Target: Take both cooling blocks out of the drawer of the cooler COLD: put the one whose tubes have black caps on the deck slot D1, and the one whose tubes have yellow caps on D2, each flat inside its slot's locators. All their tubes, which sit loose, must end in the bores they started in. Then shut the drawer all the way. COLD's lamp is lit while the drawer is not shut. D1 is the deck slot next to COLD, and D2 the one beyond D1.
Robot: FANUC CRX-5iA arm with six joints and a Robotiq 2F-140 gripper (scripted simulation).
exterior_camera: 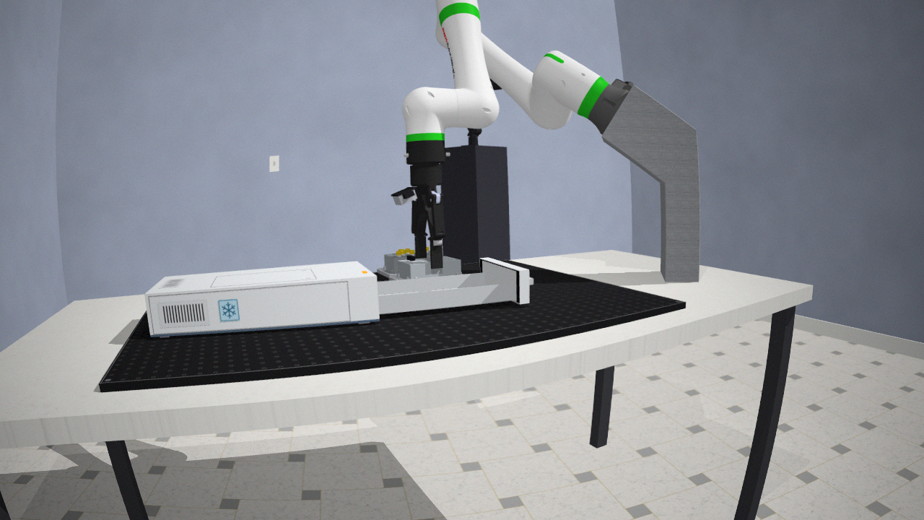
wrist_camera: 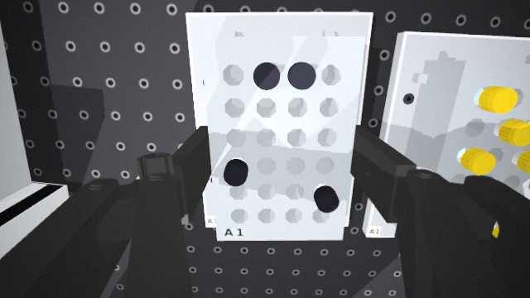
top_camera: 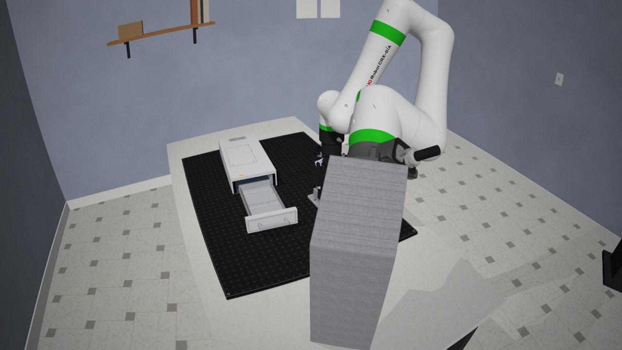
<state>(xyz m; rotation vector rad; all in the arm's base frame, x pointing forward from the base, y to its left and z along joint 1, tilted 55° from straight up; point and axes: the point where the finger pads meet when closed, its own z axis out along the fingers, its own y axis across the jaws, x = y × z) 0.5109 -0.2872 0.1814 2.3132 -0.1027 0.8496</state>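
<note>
My hand is 60 mm above the grey plate. The rest, counted from my hand: drawer (220 mm to the left, 160 mm ahead, 20 mm below); white cooler (330 mm ahead, 130 mm to the left, 20 mm below); cooling block (130 mm to the right, 60 mm behind, 30 mm below).
</note>
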